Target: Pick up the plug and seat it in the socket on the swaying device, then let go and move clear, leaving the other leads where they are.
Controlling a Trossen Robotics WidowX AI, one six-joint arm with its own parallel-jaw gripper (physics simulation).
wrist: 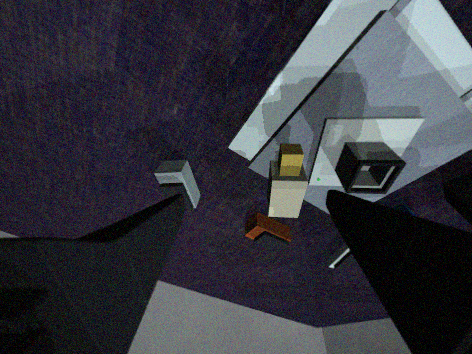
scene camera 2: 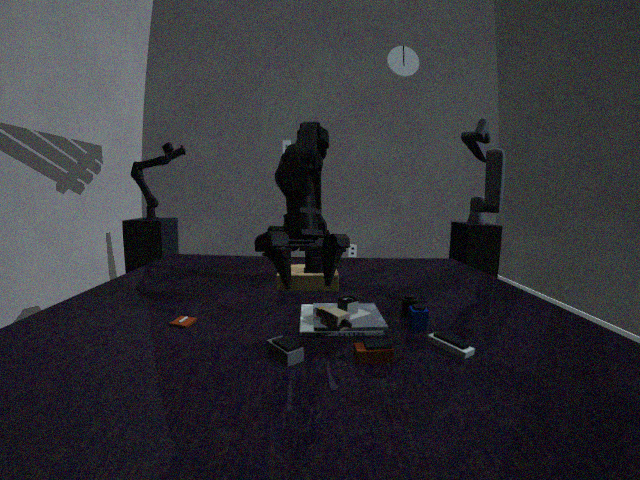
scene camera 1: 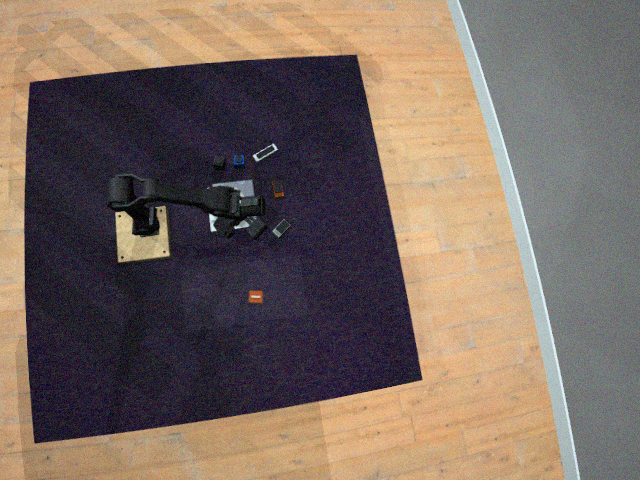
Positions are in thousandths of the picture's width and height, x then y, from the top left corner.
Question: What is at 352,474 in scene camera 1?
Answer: The gripper.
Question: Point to a grey plug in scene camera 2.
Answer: At 449,732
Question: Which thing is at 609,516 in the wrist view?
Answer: A plug.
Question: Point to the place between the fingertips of the gripper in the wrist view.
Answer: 539,561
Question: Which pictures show the gripper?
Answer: The wrist view, scene camera 2 and scene camera 1: all of them.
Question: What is the gripper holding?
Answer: Nothing.
